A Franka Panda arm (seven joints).
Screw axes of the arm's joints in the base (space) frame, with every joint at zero. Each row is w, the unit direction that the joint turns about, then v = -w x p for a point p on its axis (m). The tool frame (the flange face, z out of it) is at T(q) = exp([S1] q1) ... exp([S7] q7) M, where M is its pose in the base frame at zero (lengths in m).
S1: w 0 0 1 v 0 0 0
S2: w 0 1 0 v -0.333 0 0
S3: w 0 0 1 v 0 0 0
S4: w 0 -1 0 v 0.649 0 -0.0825
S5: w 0 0 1 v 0 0 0
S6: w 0 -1 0 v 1.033 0 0
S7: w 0 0 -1 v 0 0.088 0
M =
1 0 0 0.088
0 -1 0 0
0 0 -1 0.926
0 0 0 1
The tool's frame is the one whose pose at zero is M.
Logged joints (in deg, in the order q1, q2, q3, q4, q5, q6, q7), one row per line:
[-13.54 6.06 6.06 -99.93 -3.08 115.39 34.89]
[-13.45 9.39 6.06 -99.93 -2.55 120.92 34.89]
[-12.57 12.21 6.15 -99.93 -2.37 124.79 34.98]
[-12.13 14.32 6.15 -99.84 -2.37 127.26 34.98]
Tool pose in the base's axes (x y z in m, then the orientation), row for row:
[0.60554 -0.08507 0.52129 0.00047 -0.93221 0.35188 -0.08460]
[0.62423 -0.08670 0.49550 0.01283 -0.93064 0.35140 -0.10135]
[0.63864 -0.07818 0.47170 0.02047 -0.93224 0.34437 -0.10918]
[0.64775 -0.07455 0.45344 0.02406 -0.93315 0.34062 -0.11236]
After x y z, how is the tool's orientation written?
As a quaternion, w x y z.
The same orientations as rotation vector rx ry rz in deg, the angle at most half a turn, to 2 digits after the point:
[-167.75 63.32 -15.22]
[-166.16 62.74 -18.10]
[-165.65 61.19 -19.40]
[-165.44 60.39 -19.92]

